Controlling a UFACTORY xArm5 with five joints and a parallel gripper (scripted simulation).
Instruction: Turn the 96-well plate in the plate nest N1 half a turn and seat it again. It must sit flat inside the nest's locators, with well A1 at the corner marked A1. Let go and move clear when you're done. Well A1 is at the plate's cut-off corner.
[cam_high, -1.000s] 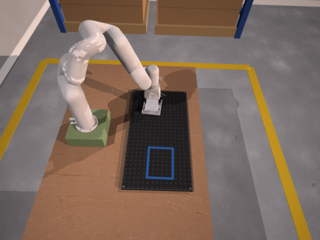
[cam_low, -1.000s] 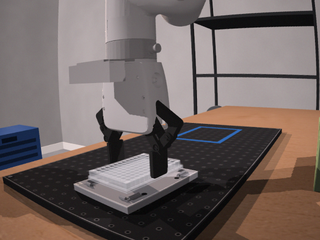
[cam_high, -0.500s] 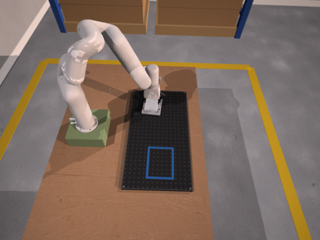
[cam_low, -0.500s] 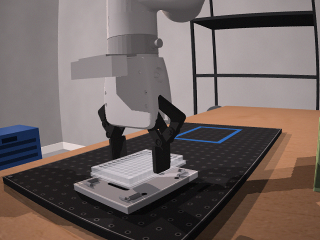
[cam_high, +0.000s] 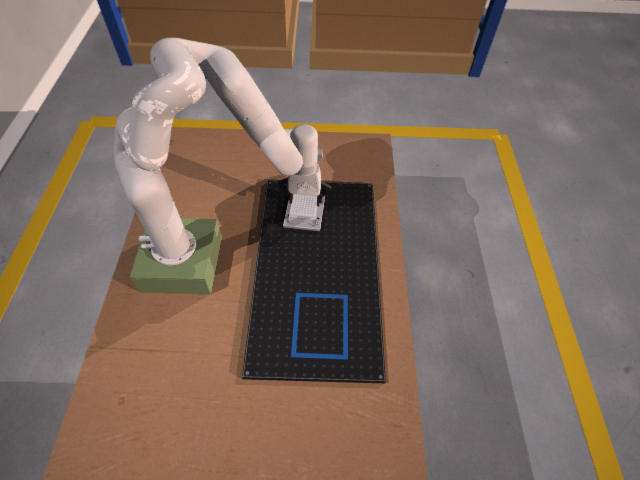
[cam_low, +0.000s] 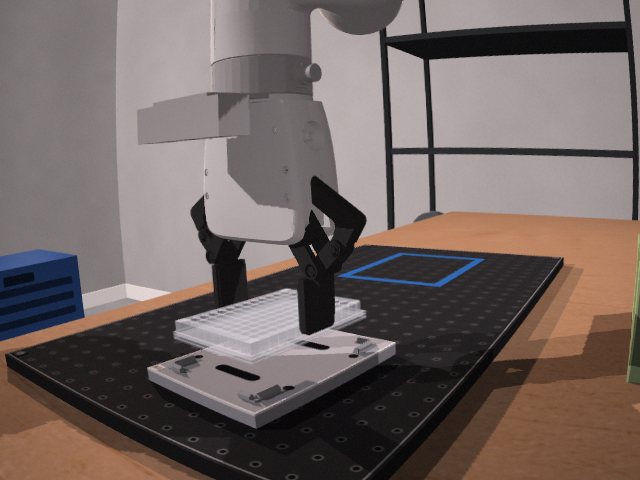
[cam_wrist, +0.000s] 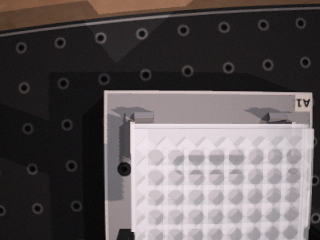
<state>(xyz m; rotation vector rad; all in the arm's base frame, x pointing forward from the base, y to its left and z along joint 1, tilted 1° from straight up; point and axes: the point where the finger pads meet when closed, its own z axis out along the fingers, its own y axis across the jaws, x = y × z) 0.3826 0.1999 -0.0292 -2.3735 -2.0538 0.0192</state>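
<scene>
Right now the grey plate nest is 50 mm below my hand. Also, from my hand: 96-well plate 10 mm below; A1 label 70 mm to the left, 60 mm ahead, 40 mm below.
</scene>
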